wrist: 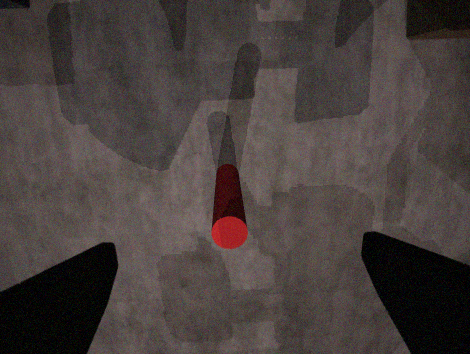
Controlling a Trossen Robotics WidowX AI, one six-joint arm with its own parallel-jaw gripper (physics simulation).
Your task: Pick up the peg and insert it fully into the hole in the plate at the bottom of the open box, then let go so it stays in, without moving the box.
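Frame: origin at the arm's base, x ahead, y left, z up, level; millimetres.
Seen in the pictures: gripper, between the fingertips: [240, 250].
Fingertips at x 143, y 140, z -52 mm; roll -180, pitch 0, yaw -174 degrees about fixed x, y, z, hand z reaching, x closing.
Pixels of each thing's top centre, then the offset from my fingertips to it. "pt": a spot on its surface instead. Level surfaces: height alone.
- red peg, centre of its top: [229, 232] dx +4, dy -1, dz -11 mm
- dark thing, a spot on its surface: [12, 3] pt dx +126, dy -92, dz -79 mm
- grey table, height of its surface: dz -91 mm
The red peg [229, 210] stands upright on the grey table, near the middle of the wrist view, with its bright round top facing the camera. My gripper [240, 250] is open, with one black finger low at the left and the other low at the right. The peg's top shows between the two fingertips, slightly left of midway, and neither finger touches it. The plate and its hole do not show in this view.
A dark brown object with a lighter lower edge [437, 19] shows in part at the top right corner; I cannot tell if it is the box. Another dark thing [12, 3] shows at the top left corner. Shadows of the arm and peg lie across the grey table [130, 200].
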